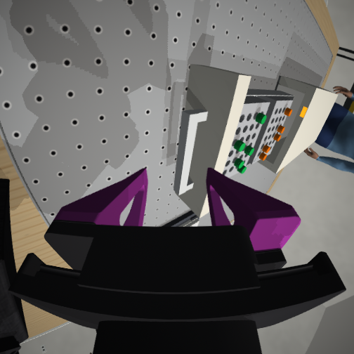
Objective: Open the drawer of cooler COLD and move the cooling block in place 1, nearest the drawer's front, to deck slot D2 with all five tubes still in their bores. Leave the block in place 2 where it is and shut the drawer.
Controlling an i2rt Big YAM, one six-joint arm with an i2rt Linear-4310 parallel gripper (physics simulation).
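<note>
The cooler's drawer (217, 97) stands open, its pale handle (190, 145) on the front panel. Inside, nearest the front, is a grey cooling block (251, 131) with several green-capped tubes upright in its bores. Behind it is a second block (273, 126) with several orange-capped tubes. My gripper (176, 174) is partly open and empty, with its purple fingertips pointing towards the handle but apart from it. The right finger is near the lower part of the drawer front. The name COLD and the slot marking D2 cannot be made out.
The cooler's body (311, 122) with an orange-yellow patch (303, 112) stands behind the drawer. A perforated grey deck (85, 115) spreads left of and beyond the drawer. A wooden table edge (30, 230) shows at left, and a person in blue (332, 135) is at the right.
</note>
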